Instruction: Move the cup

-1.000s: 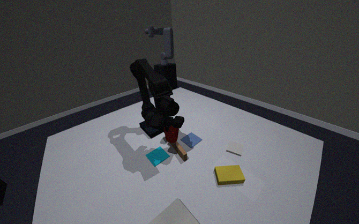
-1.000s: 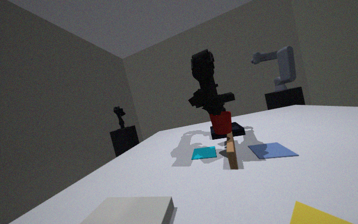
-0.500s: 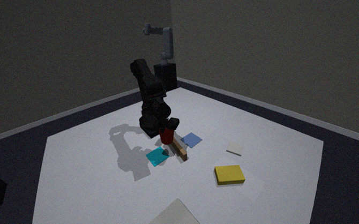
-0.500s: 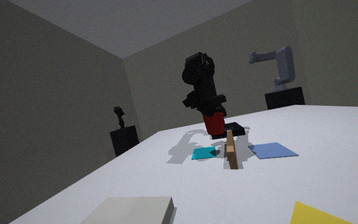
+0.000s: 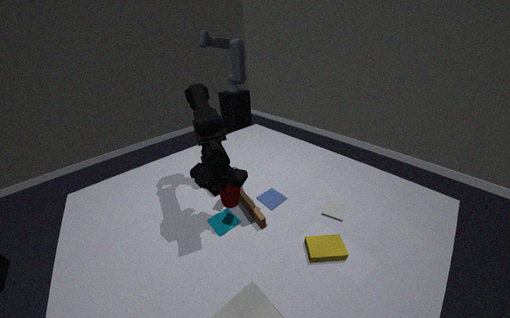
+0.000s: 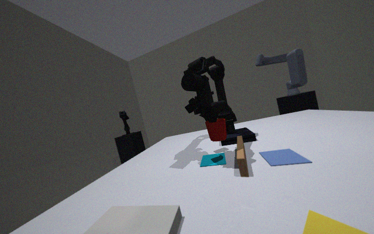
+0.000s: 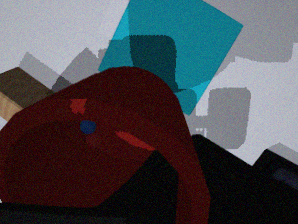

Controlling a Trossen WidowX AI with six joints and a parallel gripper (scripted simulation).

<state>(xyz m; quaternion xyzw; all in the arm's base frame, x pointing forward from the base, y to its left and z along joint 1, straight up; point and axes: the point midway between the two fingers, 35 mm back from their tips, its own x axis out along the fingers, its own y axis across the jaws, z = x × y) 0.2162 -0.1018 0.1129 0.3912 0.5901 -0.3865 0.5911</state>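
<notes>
Right now my gripper tip is 40 mm short of the blue marble, 20 mm to the right of it and 20 mm above it. Also, from my gripper tip: teal pad: 10 mm ahead, 30 mm to the right, 120 mm below; then dark red cup: 30 mm ahead, 10 mm to the left; then wooden bar: 40 mm ahead, 80 mm to the left, 100 mm below.
</notes>
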